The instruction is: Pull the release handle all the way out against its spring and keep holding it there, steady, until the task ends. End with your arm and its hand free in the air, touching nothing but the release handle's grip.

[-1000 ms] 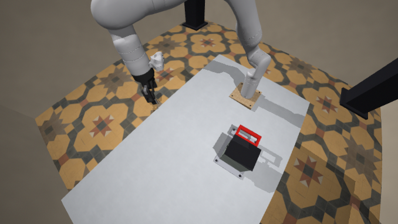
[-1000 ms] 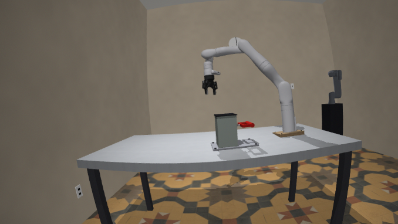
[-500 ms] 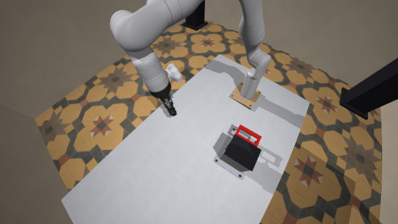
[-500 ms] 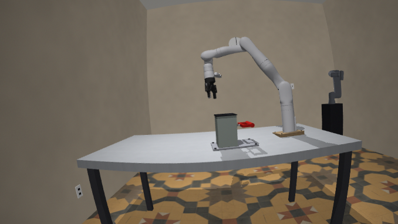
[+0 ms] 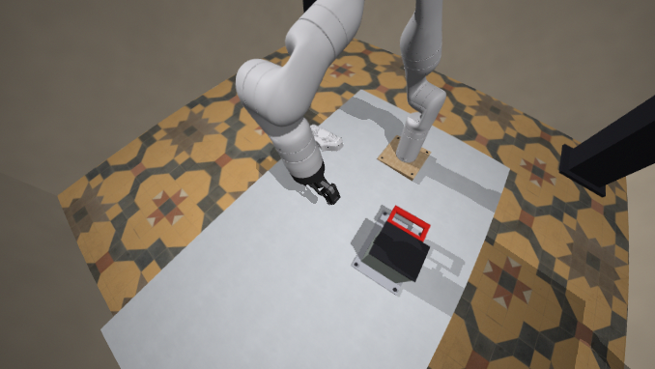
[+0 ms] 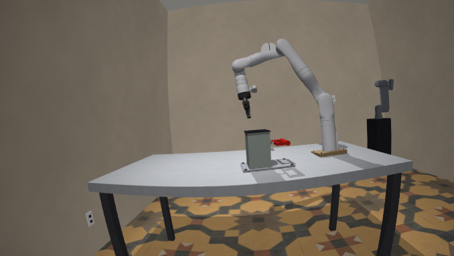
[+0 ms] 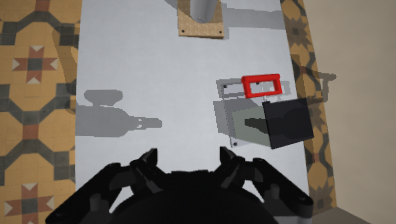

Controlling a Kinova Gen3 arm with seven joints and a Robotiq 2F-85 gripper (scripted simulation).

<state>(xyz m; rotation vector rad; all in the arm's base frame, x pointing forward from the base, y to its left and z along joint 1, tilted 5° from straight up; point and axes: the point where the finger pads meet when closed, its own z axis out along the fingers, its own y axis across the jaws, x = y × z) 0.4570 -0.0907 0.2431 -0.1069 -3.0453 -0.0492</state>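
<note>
My hand is 250 mm to the right of the red handle, 130 mm above it and 100 mm past it.
</note>
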